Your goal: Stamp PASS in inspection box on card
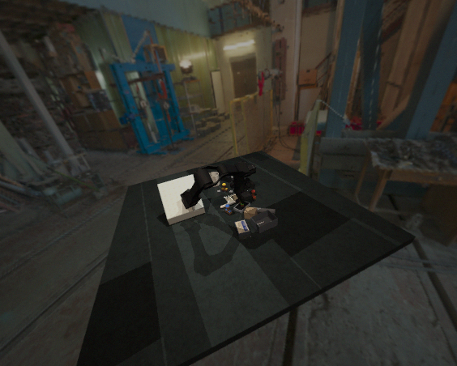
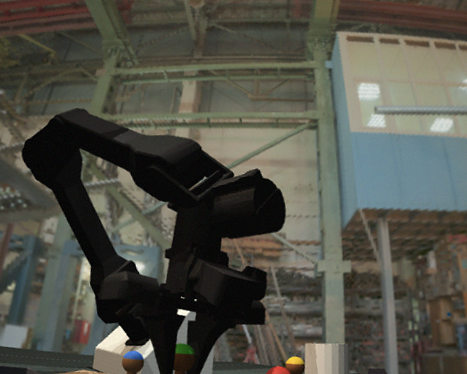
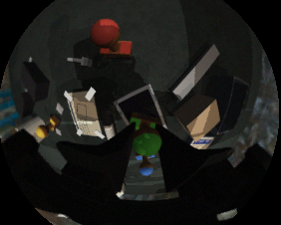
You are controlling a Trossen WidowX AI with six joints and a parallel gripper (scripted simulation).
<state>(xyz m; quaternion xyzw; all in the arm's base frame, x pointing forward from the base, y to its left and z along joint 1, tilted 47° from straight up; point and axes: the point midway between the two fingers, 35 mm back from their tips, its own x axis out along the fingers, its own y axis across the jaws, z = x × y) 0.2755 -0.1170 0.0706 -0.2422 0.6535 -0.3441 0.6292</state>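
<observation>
Right now the green-knobbed stamp is right at my gripper tip. Also, from my gripper tip: black-and-white pen 7 cm to the left, 3 cm below, 3 cm behind; dark ink pad 3 cm below; blue stamp 9 cm behind, 2 cm below.
</observation>
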